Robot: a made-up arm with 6 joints.
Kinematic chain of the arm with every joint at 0, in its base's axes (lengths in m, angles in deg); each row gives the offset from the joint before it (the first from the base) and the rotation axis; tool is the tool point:
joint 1: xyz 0 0 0.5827 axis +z
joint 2: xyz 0.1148 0 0 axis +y
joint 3: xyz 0 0 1.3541 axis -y
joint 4: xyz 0 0 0.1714 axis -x
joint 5: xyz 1.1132 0 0 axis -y
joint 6: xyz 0.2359 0 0 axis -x
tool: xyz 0 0 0
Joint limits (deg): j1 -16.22..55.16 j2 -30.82..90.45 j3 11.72..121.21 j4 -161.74..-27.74 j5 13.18..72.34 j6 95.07..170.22
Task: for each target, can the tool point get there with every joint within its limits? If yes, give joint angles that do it. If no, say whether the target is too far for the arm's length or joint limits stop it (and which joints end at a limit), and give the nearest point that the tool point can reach.
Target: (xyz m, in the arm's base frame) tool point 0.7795 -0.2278 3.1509
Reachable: yes | joints -8.94 20.47 96.51 -123.41 31.85 163.46
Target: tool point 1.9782 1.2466 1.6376
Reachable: yes | joints 35.11 44.15 45.56 -135.38 45.38 126.01
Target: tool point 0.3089 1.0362 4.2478
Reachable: no: too far | nearest point 0.4607 0.6180 3.2171 | short by 1.123 m
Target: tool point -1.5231 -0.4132 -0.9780
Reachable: no: joint limits stop it (at a limit: joint 2, joint 3, joint 4, joint 5) | nearest point -1.7392 -0.4718 1.9742 | short by 2.961 m
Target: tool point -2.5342 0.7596 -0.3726
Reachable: no: joint limits stop it (at a limit: joint 1, joint 2, joint 3, joint 4, joint 5) | nearest point -1.7567 0.4021 1.9742 | short by 2.498 m
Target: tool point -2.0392 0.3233 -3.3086
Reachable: no: too far | nearest point 1.0285 1.3810 -0.6727 | short by 4.181 m
